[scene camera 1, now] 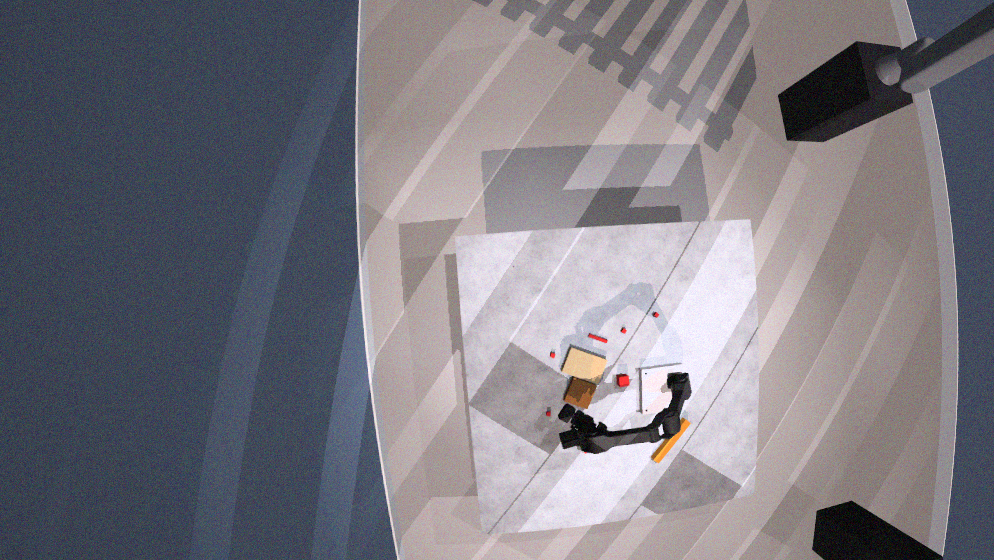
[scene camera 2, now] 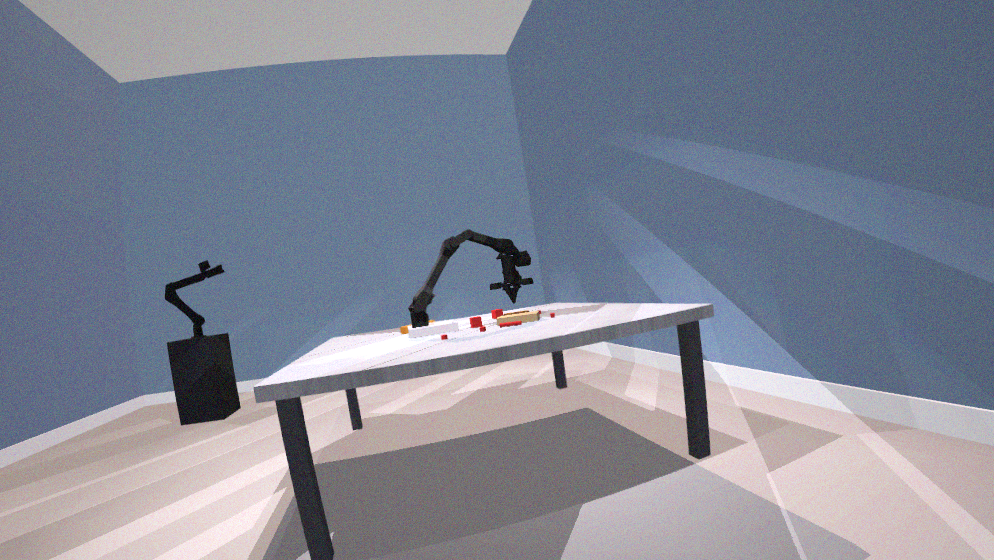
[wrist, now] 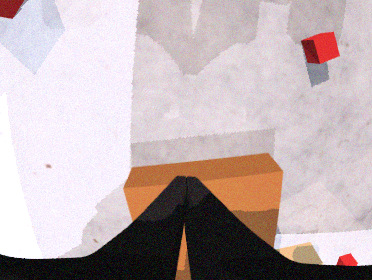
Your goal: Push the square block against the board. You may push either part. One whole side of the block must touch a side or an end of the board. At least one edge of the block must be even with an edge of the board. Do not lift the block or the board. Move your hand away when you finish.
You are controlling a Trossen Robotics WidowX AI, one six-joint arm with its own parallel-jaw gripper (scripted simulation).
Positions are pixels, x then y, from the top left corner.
Scene:
A tan board (scene camera 1: 578, 363): 143 cm from the lens. An orange square block (scene camera 1: 579, 392): 146 cm from the lens.

